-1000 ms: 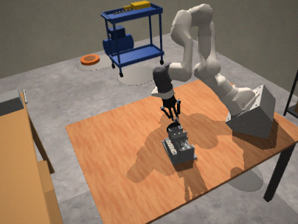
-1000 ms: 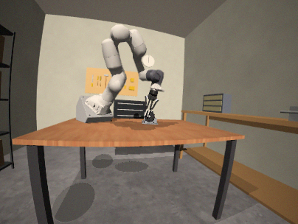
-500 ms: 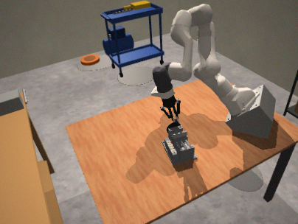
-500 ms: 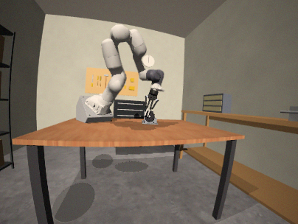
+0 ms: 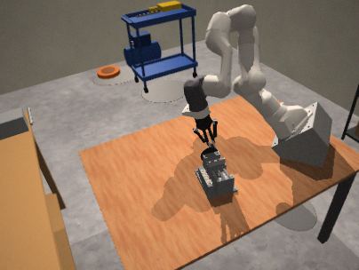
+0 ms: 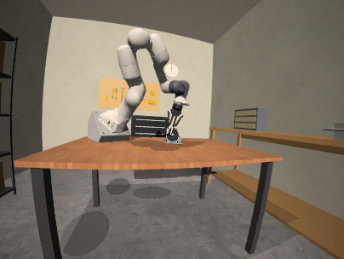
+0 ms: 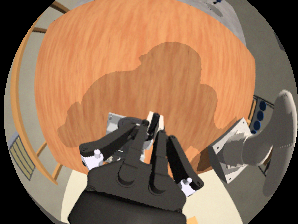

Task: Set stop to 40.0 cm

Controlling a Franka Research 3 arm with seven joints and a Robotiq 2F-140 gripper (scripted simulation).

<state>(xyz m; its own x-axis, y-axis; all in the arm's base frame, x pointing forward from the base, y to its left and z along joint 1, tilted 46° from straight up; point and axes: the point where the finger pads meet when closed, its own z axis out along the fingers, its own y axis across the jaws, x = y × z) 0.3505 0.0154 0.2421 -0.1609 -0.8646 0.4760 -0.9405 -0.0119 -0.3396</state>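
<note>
Now: the handwheel 2 cm to the left of my hand, 2 cm below it and 1 cm ahead of it.
</note>
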